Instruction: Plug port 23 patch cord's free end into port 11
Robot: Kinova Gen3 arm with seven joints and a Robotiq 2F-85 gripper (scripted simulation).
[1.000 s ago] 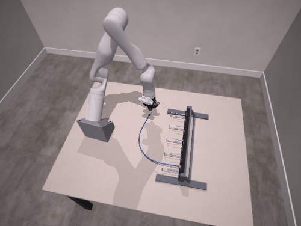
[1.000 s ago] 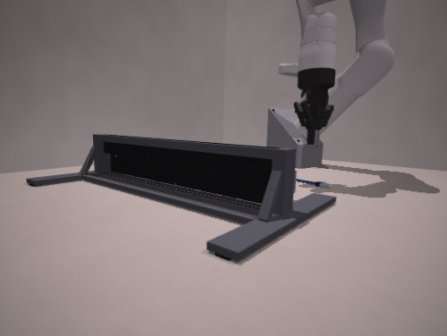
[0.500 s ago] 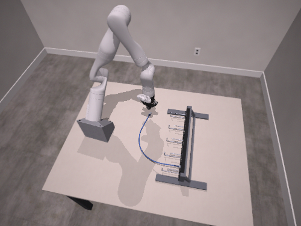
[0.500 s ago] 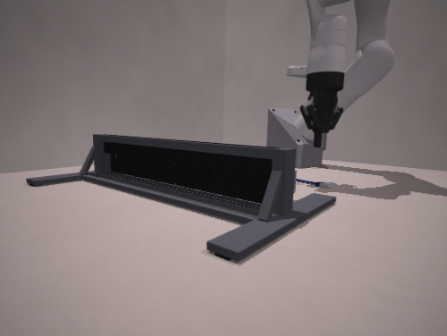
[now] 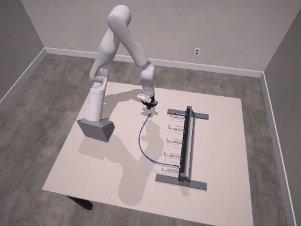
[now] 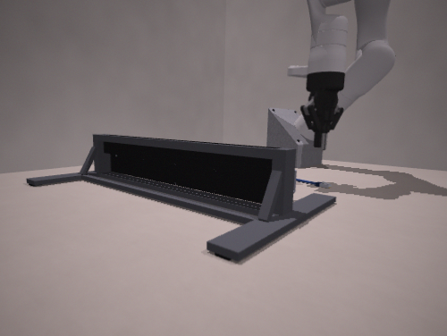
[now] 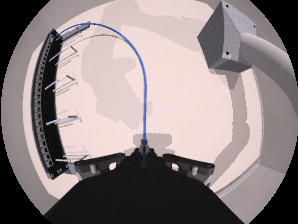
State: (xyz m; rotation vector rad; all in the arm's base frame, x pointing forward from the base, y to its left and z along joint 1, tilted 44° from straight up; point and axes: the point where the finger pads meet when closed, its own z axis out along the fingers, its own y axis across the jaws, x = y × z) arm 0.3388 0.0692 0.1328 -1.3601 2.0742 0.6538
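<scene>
The plug is 9 cm below my hand, 2 cm to the left of it and 1 cm ahead of it.
</scene>
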